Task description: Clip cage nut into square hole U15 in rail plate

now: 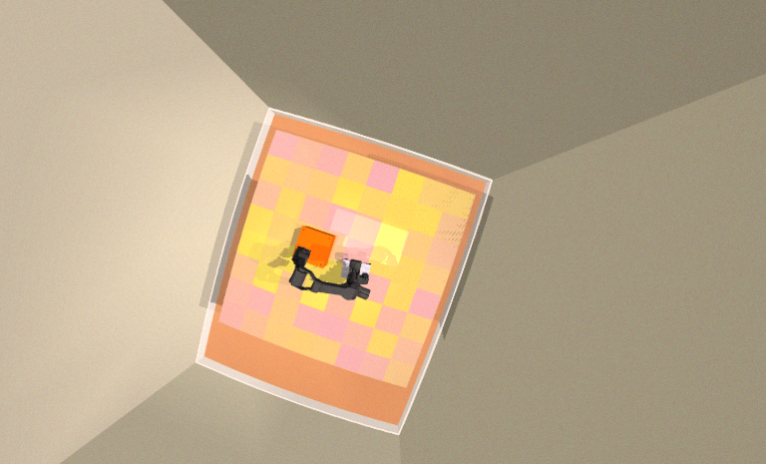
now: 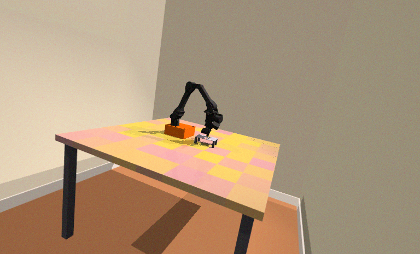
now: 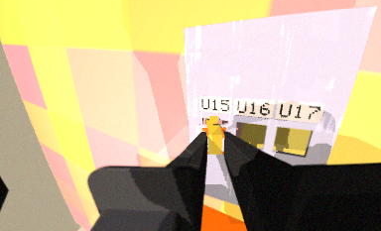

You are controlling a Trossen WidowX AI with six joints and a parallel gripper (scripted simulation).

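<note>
The cage nut is 1 cm below my gripper tip.
</note>
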